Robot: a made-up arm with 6 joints.
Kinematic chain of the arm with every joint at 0, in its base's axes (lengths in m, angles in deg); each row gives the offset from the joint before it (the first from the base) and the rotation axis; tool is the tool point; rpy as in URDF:
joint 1: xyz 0 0 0.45 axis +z
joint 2: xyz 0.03 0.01 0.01 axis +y
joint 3: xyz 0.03 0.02 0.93 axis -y
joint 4: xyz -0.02 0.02 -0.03 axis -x
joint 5: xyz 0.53 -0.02 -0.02 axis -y
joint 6: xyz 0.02 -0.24 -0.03 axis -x
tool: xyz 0 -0.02 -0.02 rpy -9.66 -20.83 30.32
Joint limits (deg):
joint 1: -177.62..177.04
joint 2: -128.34..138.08
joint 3: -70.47..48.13
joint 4: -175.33..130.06
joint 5: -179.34..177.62
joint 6: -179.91..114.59
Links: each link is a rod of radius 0.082 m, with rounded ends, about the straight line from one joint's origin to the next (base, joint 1, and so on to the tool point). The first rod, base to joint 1, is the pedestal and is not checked.
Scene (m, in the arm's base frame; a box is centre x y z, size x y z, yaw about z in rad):
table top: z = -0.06
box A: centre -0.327 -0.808 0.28 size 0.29 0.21 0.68 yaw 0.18
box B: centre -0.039 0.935 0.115 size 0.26 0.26 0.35 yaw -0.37
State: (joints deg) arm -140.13 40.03 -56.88 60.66 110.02 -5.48
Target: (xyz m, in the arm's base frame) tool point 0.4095 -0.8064 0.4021
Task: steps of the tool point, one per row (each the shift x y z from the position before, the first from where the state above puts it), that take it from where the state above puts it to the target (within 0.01 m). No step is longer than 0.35 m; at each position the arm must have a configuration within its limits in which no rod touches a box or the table.
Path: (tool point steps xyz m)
1: 0.1279 -0.2119 0.1533
2: 0.2079 -0.1361 0.1809
3: 0.2360 -0.1051 -0.1720
4: 0.2614 0.0010 -0.1729
5: 0.2391 0.1057 -0.1657

